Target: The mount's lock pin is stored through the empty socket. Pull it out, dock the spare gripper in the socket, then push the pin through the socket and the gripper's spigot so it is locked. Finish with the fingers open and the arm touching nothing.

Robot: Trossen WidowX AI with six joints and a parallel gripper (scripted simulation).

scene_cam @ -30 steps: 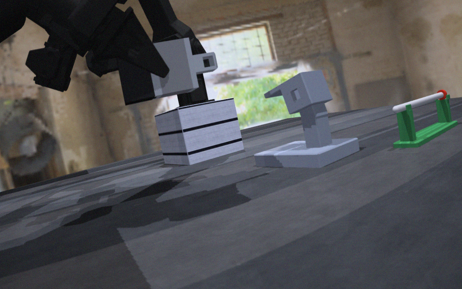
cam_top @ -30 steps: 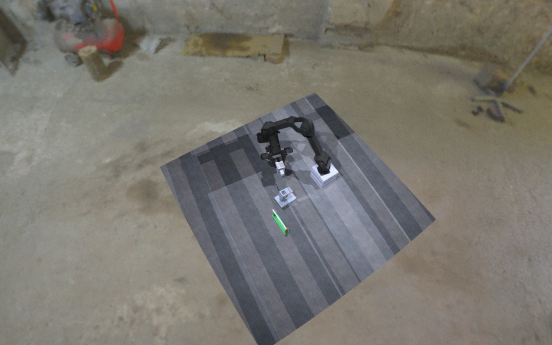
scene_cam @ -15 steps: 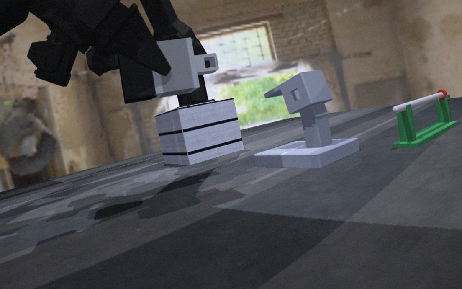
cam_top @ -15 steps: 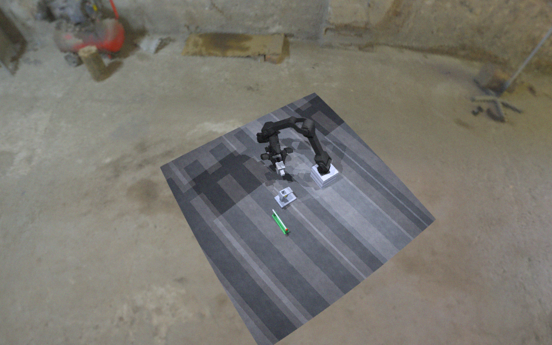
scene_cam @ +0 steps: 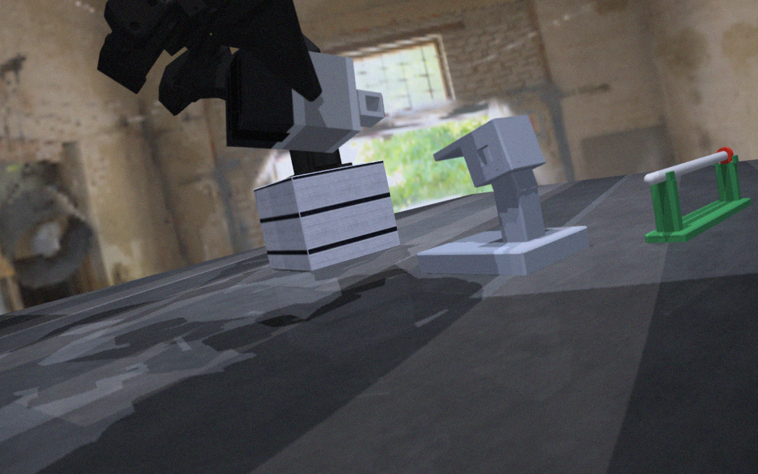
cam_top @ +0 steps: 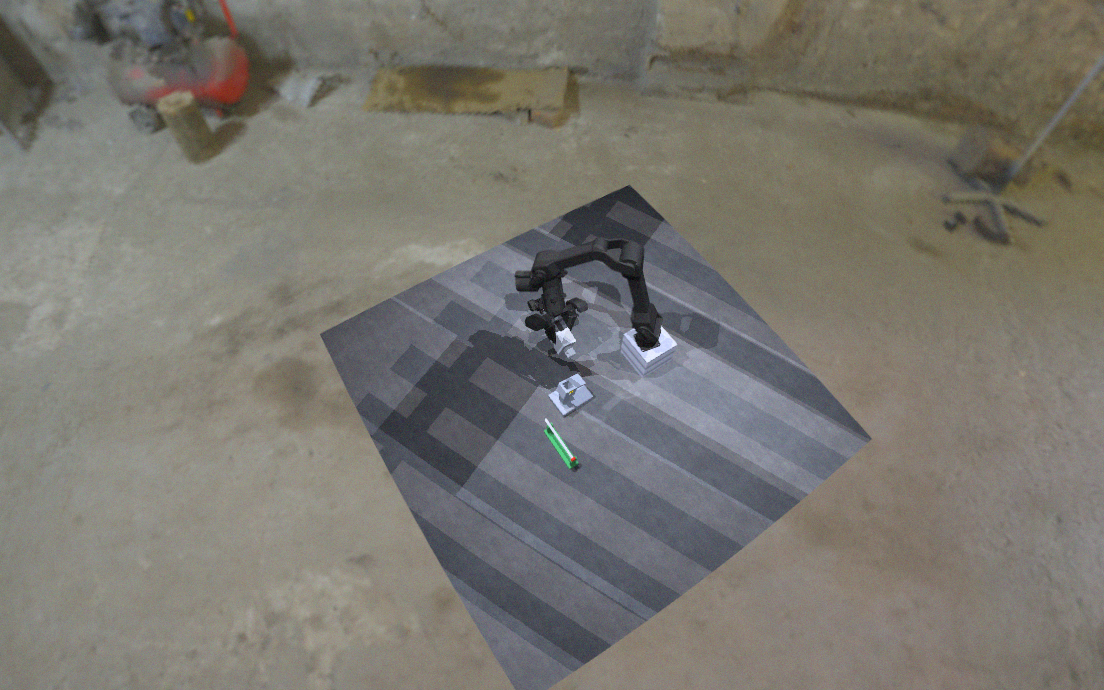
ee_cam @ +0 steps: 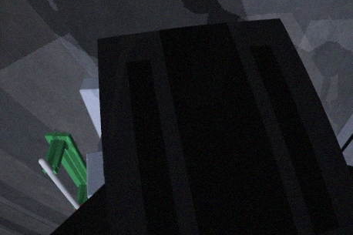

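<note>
Right now the grey mount is 2 cm ahead of my gripper tip, 13 cm to the left of it and 8 cm below it. Also, from my gripper tip: spare gripper (1 cm to the left, 1 cm above); cradle (10 cm ahead, 27 cm to the left, 11 cm below).
</note>
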